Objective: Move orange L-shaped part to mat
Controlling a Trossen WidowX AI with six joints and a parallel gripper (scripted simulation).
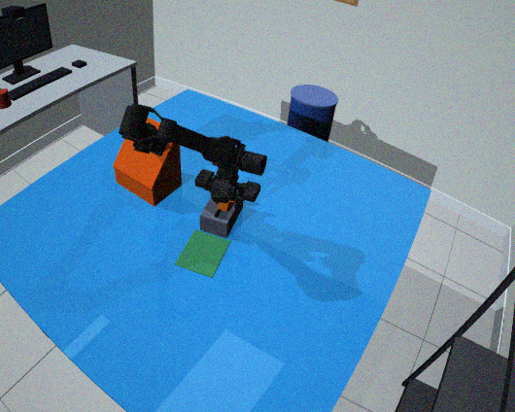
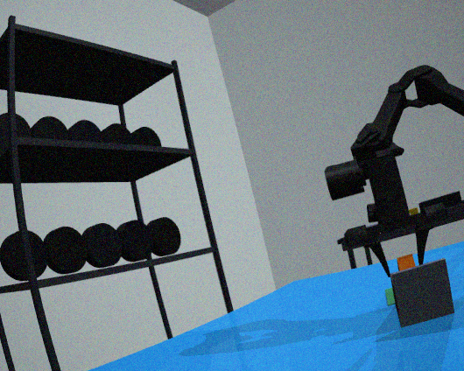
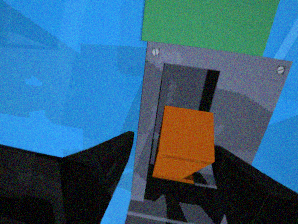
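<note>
Now: the orange L-shaped part 3 cm to the left of my gripper tip, 3 cm below it and 3 cm behind it. Round my gripper tip: green mat 15 cm to the right, 8 cm below, 2 cm ahead.
</note>
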